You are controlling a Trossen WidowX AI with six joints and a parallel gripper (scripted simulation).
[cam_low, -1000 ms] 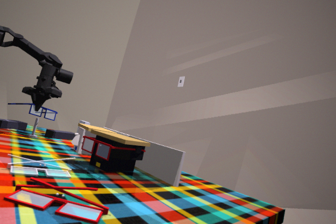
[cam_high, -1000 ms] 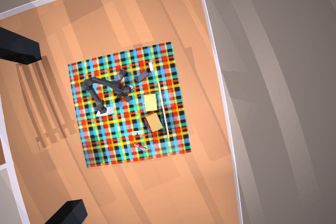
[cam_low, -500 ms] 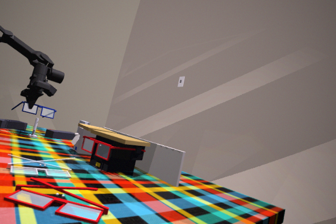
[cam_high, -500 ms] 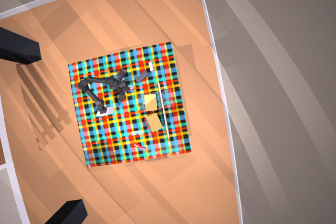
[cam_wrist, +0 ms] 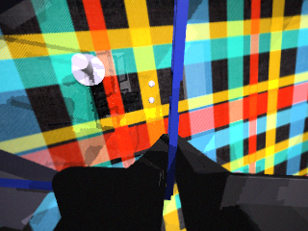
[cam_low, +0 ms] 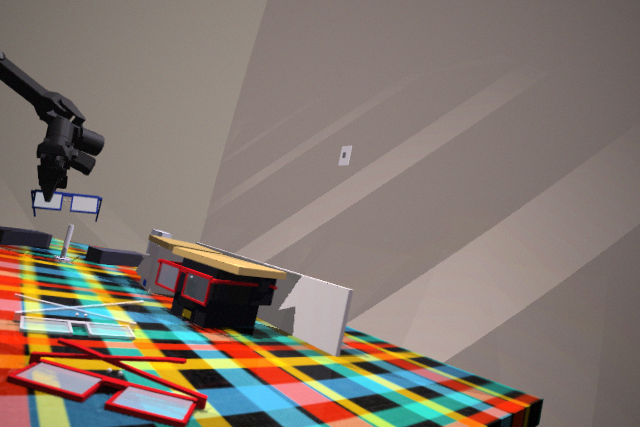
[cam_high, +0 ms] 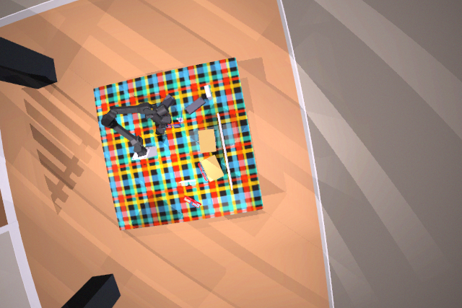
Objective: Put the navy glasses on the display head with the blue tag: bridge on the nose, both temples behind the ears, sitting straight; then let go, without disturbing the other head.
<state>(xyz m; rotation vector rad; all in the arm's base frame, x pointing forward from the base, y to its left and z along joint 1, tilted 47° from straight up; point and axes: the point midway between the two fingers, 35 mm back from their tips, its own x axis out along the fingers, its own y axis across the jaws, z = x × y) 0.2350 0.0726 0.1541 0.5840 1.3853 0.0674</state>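
Now: gripper tip 7 cm short of the grey post, 5 cm to the right of it and 10 cm above it. Round my gripper tip: black display head: 22 cm ahead, 40 cm to the right, 7 cm below; then white upright panel: 37 cm ahead, 30 cm to the right, 7 cm below; then white display head: 24 cm ahead, 18 cm to the right, 7 cm below.
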